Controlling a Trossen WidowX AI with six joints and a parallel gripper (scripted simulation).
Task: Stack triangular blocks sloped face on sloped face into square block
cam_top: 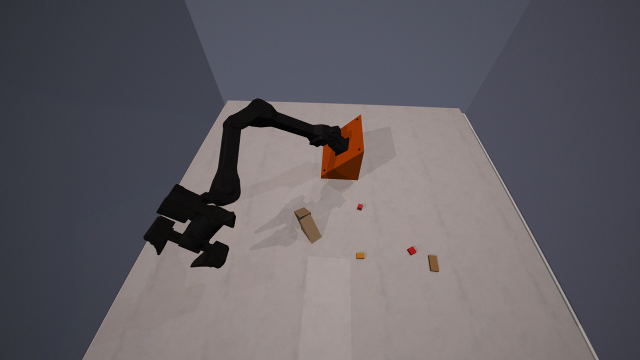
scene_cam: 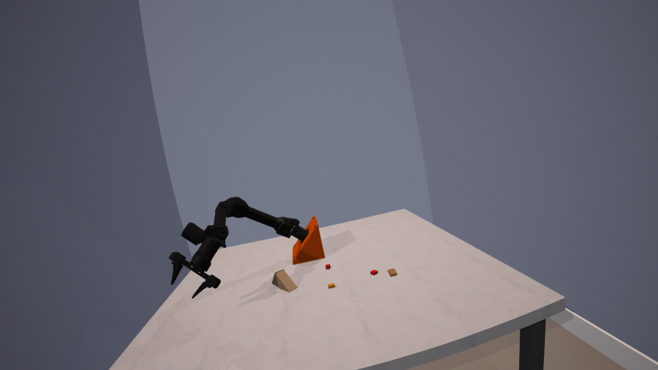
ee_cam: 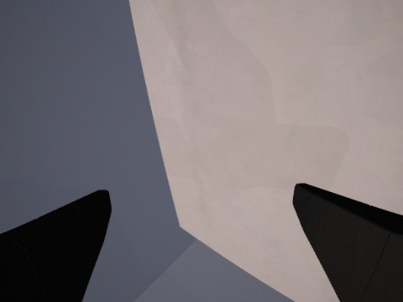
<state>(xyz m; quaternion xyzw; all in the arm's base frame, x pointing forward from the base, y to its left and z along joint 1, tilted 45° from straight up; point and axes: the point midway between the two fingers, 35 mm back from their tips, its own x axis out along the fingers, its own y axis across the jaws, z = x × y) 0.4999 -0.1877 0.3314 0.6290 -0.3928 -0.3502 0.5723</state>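
Right now my gripper tip is 200 mm past the triangular block, 310 mm to the right of it and 110 mm above it. The rest, counted from my gripper tip: small orange piece: 130 mm behind, 490 mm to the left, 130 mm below; flat tan piece: 140 mm behind, 720 mm to the left, 130 mm below.
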